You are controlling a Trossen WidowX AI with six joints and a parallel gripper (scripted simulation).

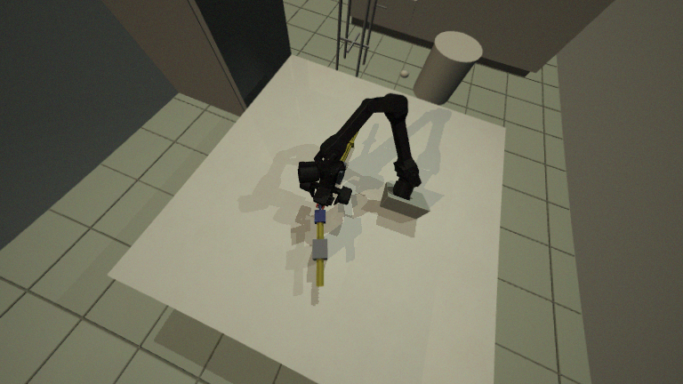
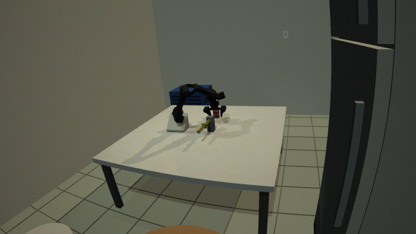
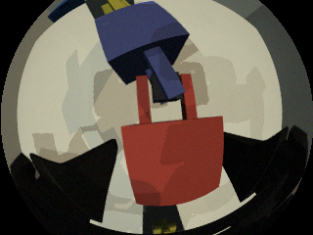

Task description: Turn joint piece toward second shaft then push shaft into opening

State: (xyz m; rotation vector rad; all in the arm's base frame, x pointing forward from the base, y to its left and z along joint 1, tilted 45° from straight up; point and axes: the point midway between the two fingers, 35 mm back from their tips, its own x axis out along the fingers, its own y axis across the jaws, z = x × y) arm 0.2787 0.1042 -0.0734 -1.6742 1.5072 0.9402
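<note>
Right now the red square joint piece is 4 cm above my gripper tip and 1 cm to the left of it.
</note>
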